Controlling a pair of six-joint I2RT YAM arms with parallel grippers.
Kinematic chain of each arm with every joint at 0, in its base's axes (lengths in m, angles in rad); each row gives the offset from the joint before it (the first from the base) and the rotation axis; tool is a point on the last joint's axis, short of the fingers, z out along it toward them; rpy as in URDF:
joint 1: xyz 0 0 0.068 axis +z
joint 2: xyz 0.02 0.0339 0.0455 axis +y
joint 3: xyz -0.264 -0.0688 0 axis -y
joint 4: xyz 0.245 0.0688 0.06 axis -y
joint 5: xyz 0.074 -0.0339 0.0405 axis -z
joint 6: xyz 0.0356 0 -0.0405 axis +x
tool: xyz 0 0 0 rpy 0 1.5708 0
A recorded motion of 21 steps. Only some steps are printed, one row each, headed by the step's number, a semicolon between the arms.
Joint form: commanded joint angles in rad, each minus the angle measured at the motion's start. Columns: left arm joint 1, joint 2, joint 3, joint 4, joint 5, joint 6; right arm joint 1, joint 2, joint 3, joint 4, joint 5, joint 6.
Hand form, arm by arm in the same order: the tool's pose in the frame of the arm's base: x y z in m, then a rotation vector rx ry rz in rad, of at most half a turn. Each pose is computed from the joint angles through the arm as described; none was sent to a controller.
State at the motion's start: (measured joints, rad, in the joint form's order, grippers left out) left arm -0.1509 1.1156 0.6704 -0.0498 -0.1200 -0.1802; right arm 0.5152 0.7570 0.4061 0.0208 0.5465 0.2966
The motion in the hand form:
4: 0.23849 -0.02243 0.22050 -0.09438 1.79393 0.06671; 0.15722 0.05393 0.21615 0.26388 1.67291 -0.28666
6: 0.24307 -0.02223 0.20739 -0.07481 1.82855 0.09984; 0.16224 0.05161 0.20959 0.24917 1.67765 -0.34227
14: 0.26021 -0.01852 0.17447 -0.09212 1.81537 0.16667; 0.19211 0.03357 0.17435 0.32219 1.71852 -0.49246
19: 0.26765 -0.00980 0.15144 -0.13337 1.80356 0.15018; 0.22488 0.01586 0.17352 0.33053 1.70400 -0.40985
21: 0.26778 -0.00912 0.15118 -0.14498 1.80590 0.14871; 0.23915 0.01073 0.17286 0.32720 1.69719 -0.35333
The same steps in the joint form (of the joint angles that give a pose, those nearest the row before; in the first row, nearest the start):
4: 0.0248 0.0021 -0.2244 0.4907 -0.0995 0.1231; -0.0261 -0.0388 -0.1457 0.2667 0.2828 -0.2051
6: 0.0267 0.0575 -0.2379 0.5253 -0.1080 0.1489; -0.0521 0.0065 -0.1638 0.3312 0.2851 -0.2517
14: 0.0438 0.2670 -0.2743 0.7834 -0.1470 0.1790; -0.2092 0.3164 -0.2068 0.6304 0.2668 -0.2825
19: 0.0826 0.4107 -0.2982 0.9616 -0.1206 0.1530; -0.3524 0.5039 -0.1398 0.7915 0.0773 -0.2751
21: 0.0848 0.4111 -0.2972 0.9574 -0.1236 0.1443; -0.3932 0.5800 -0.1029 0.8434 -0.0018 -0.2563

